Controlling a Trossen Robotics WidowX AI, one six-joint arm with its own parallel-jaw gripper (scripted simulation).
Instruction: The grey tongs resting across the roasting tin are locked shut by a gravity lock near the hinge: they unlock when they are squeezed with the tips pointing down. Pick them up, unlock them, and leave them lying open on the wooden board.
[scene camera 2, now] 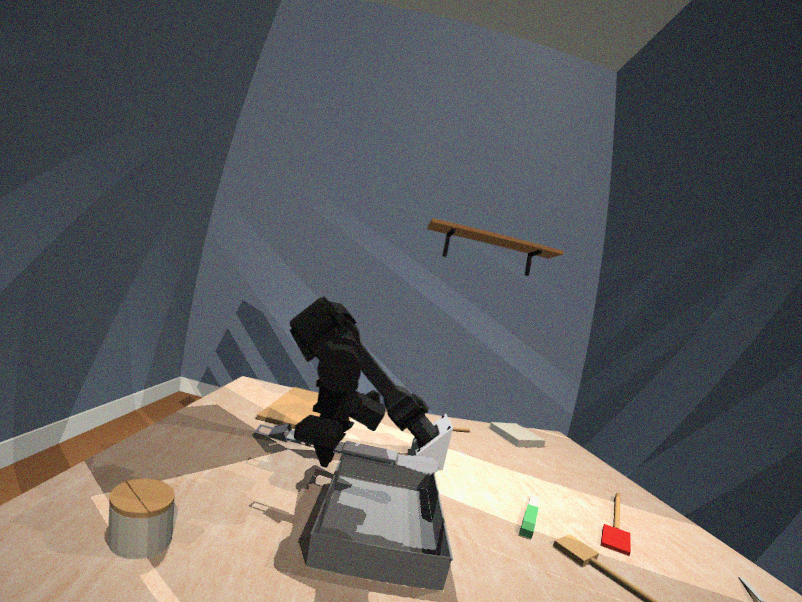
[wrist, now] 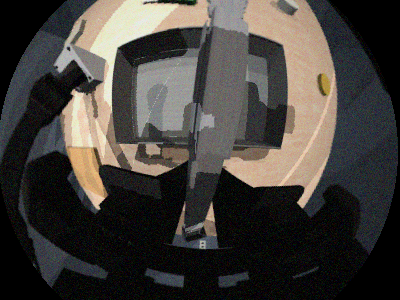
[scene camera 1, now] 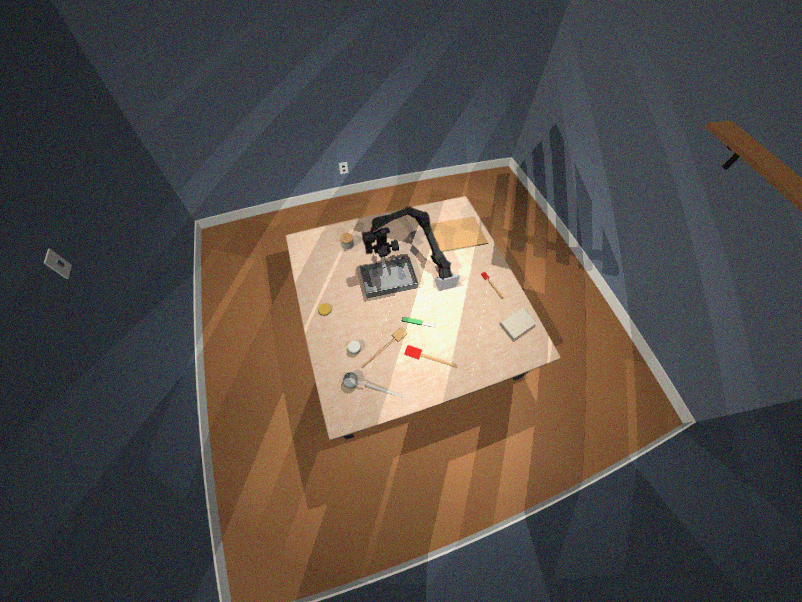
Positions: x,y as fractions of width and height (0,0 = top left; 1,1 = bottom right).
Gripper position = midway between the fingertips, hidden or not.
In view: my gripper (scene camera 2: 0.41,0.77), a red spatula (scene camera 2: 0.76,0.89), a lidded canister (scene camera 2: 0.18,0.85), a roasting tin (scene camera 2: 0.47,0.87) and a wooden board (scene camera 2: 0.37,0.67).
My gripper also shows in the wrist view (wrist: 0.50,0.55). The roasting tin shows as well in the wrist view (wrist: 0.38,0.26) and in scene camera 1 (scene camera 1: 0.50,0.46). The wooden board also shows in the wrist view (wrist: 0.21,0.54) and in scene camera 1 (scene camera 1: 0.57,0.39). The wrist view does not show the red spatula: it is out of frame. The wrist view does not show the lidded canister, which is hidden by my gripper.
